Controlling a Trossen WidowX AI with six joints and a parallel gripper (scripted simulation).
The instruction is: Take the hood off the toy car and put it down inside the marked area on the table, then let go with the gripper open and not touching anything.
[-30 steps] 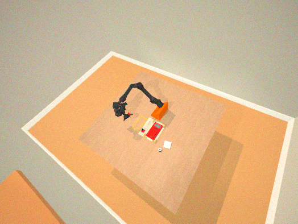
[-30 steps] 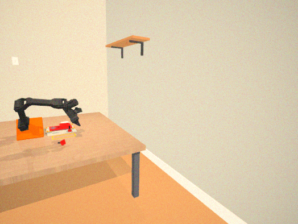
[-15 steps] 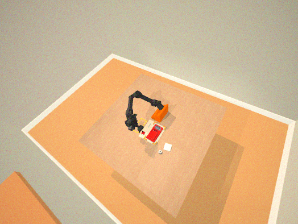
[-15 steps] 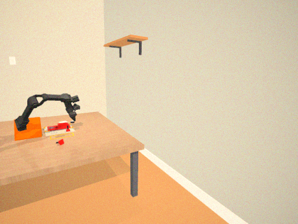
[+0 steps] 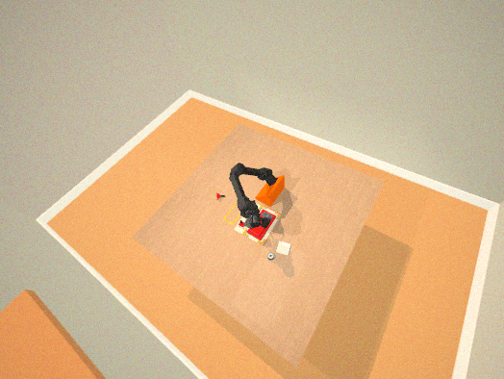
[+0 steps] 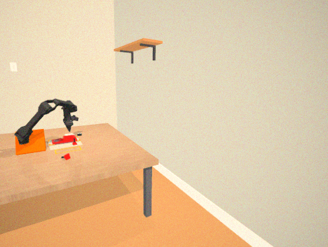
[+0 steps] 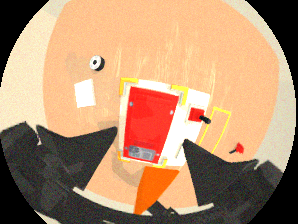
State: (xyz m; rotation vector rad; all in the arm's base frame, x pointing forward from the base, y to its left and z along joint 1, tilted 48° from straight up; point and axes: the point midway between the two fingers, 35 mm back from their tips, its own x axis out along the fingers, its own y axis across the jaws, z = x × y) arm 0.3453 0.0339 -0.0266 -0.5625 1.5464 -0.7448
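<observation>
The red hood lies 10 mm to the left of my gripper tip and 70 mm below it. From my gripper tip the other things lie so: wheel: 130 mm ahead, 160 mm to the left, 100 mm below; white square: 40 mm ahead, 210 mm to the left, 100 mm below.
</observation>
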